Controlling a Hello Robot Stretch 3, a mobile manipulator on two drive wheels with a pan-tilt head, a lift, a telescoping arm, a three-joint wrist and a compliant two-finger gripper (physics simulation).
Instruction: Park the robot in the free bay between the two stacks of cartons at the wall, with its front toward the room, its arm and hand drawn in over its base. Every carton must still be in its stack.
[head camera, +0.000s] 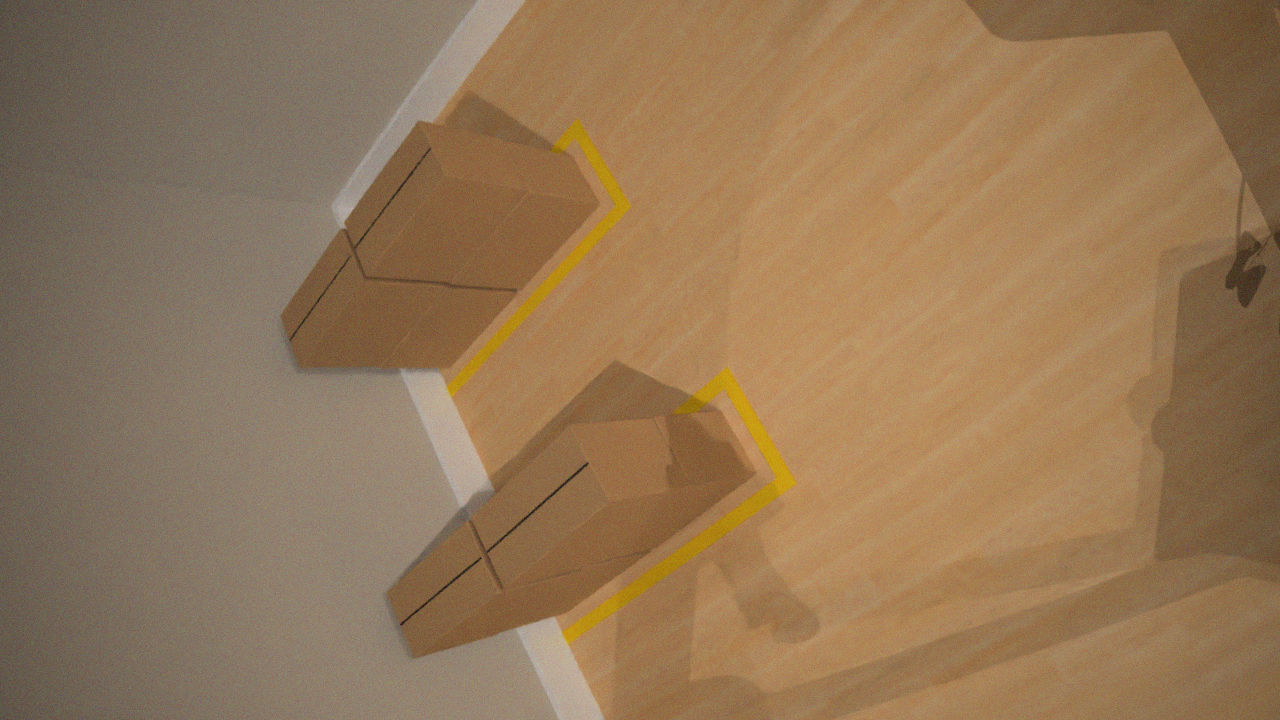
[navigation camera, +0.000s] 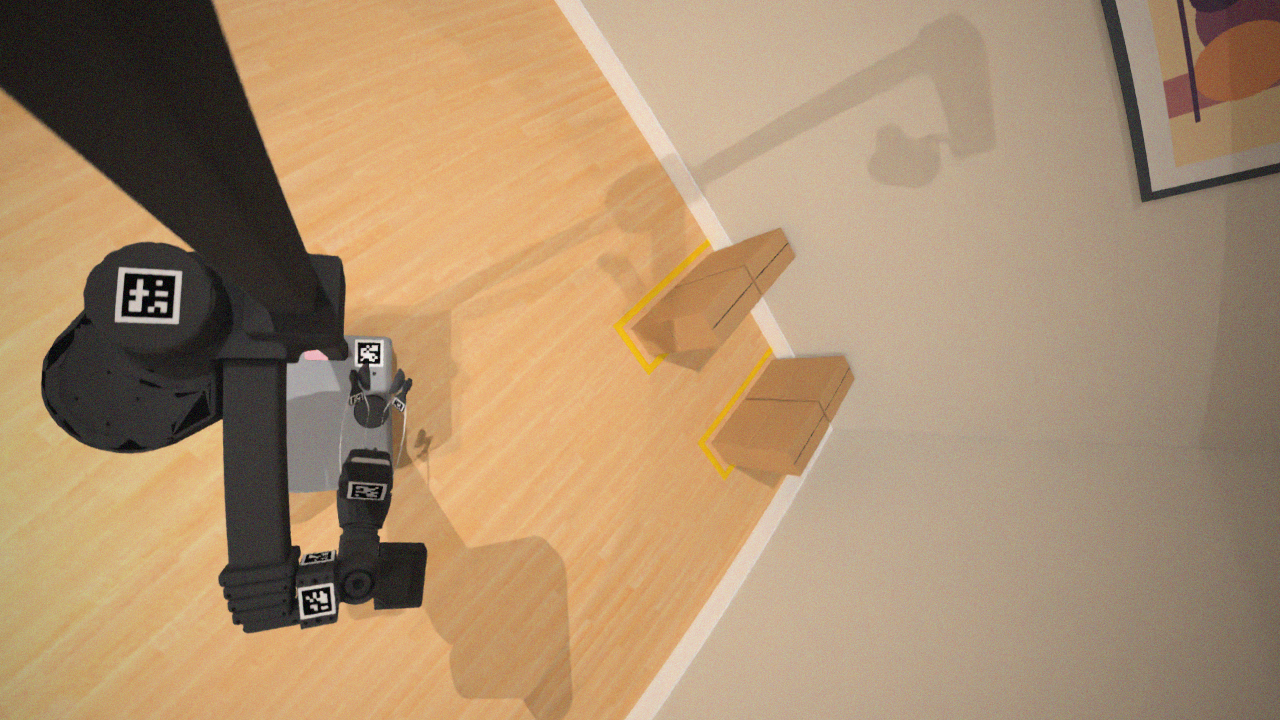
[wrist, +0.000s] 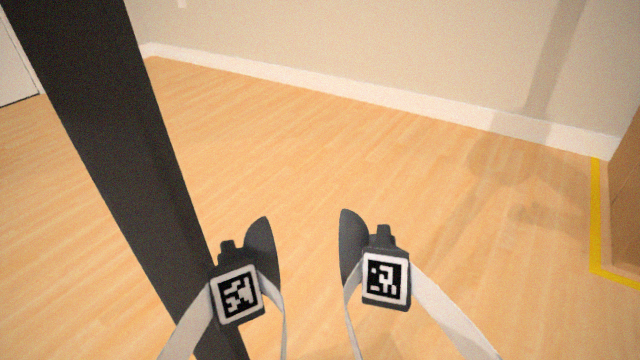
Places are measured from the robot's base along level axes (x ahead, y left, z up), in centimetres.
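Where they show: gripper, fingertip midpoint: (navigation camera: 383, 367); robot's base at its link origin: (navigation camera: 369, 408).
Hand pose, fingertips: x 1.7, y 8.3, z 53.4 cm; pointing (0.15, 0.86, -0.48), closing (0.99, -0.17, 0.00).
Things, the pixels of their centre, and the offset from my fingertips. "pt": a spot on its surface instead.
- Yellow tape at a spot on its surface: (head camera: 680, 562) (navigation camera: 661, 283) pt dy +33.5, dx +92.6, dz -53.3 cm
- more tape at a spot on its surface: (head camera: 537, 300) (navigation camera: 735, 395) pt dy -9.2, dx +129.9, dz -53.3 cm
One brown carton stack (head camera: 537, 519) (navigation camera: 707, 313) stands upright at the wall; its edge also shows at the right of the wrist view (wrist: 625, 225). The other stack (head camera: 474, 214) (navigation camera: 778, 407) stands by the wall corner. The free bay (head camera: 528, 398) (navigation camera: 716, 374) is the floor strip between them. Both stacks look whole; single cartons are hard to tell apart. My grey base (navigation camera: 313, 429) is out on the floor, apart from both stacks and outside the bay. The arm (navigation camera: 255, 465) is short, and the hand is folded back over the base. My gripper (navigation camera: 382, 383) (wrist: 306, 240) is open and empty.
Yellow tape (head camera: 680, 562) (navigation camera: 662, 286) (wrist: 595, 215) edges the floor around the nearer stack, and more tape (head camera: 537, 300) (navigation camera: 733, 399) edges the other. White baseboard (head camera: 447, 438) (navigation camera: 644, 98) (wrist: 325, 85) runs along the walls. A framed picture (navigation camera: 1154, 134) hangs above. The dark mast (wrist: 115, 150) stands beside the gripper.
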